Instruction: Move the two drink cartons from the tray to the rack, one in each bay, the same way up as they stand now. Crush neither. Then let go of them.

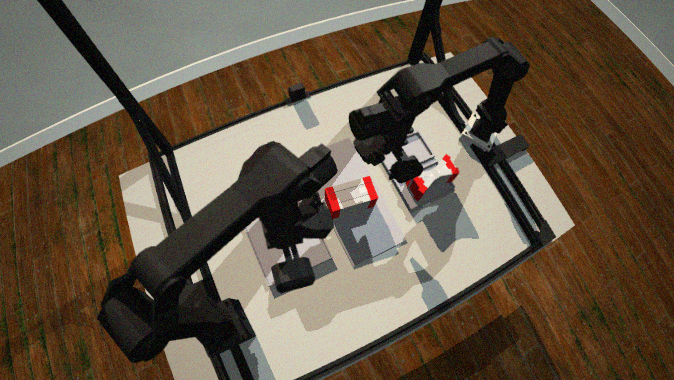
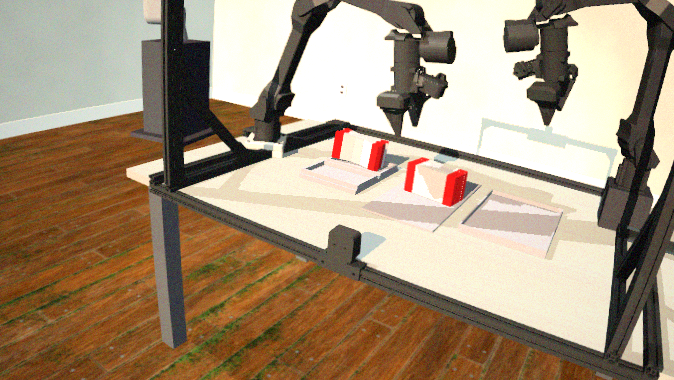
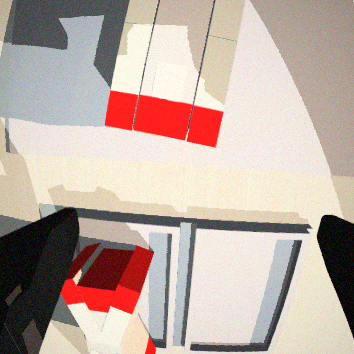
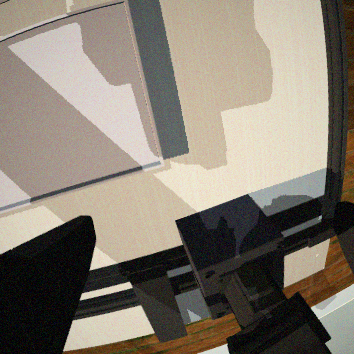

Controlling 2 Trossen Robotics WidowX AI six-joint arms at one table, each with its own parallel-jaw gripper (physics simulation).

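Frame: origin at the left arm's base, x right, y up, z back, level; metres.
Seen in the pictures: left gripper, fingertip midpoint: [image 1: 380,163] [image 2: 406,131] [image 3: 203,225]; right gripper, fingertip midpoint: [image 1: 284,258] [image 2: 553,118] [image 4: 218,222]; left arm's base at its link origin: [image 1: 481,130] [image 2: 266,138]; right arm's base at its link origin: [image 1: 218,327] [image 2: 630,187] [image 4: 246,282].
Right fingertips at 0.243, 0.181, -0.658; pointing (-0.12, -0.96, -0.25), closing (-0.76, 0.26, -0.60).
Offsets run from my right fingertips to a thing's top centre, as dx, dy, dz. "*": to the spot under its first point.
A white-and-beige carton with red ends @(-0.016, -0.145, +0.238) [image 1: 352,197] [image 2: 431,181] [image 3: 170,65] stands on the flat pale tray [image 1: 390,230] [image 2: 405,210] [image 3: 280,125] in the middle. A second red-ended carton @(-0.173, -0.128, +0.408) [image 1: 434,179] [image 2: 359,150] [image 3: 100,297], narrower at its middle, stands in one bay of the rack @(-0.118, -0.197, +0.428) [image 1: 414,148] [image 2: 327,182] [image 3: 182,285]. The other bay is empty. My left gripper [image 2: 406,129] [image 3: 203,225] is open and empty, above both cartons' height, over the rack and the gap beside the middle tray. My right gripper [image 2: 555,117] [image 4: 218,222] is open and empty, high over the third tray's side.
A shallow pale tray with a low rim @(+0.095, -0.201, +0.077) [image 2: 515,215] [image 4: 105,110] lies beside the middle tray, on the right arm's side. Dark frame rails edge the table. A small black box @(* +0.296, -0.171, +0.436) [image 1: 297,92] [image 2: 344,244] sits on one long rail. Both arms cast shadows across the table.
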